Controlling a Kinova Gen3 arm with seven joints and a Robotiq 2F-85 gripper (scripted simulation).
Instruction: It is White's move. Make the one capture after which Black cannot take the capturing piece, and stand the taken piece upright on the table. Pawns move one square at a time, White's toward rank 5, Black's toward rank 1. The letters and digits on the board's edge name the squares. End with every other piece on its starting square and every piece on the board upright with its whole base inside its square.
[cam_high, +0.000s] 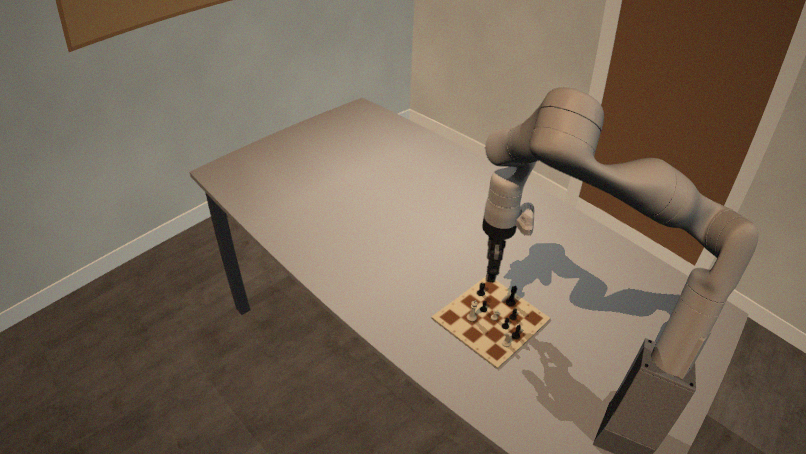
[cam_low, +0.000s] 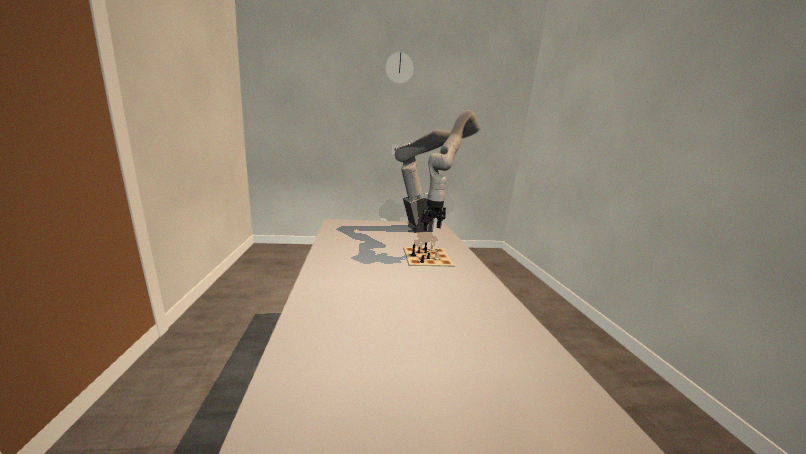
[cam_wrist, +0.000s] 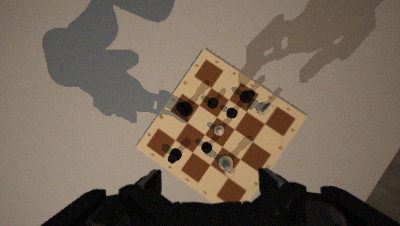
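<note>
Right now my hand is 120 mm above the white piece and 40 mm to the right of it. The rest, counted from my hand: small chessboard 160 mm below, 40 mm behind; then white pawn 140 mm below, 40 mm behind, 10 mm to the right; then tall black piece 120 mm below, 80 mm to the right, 30 mm behind.
</note>
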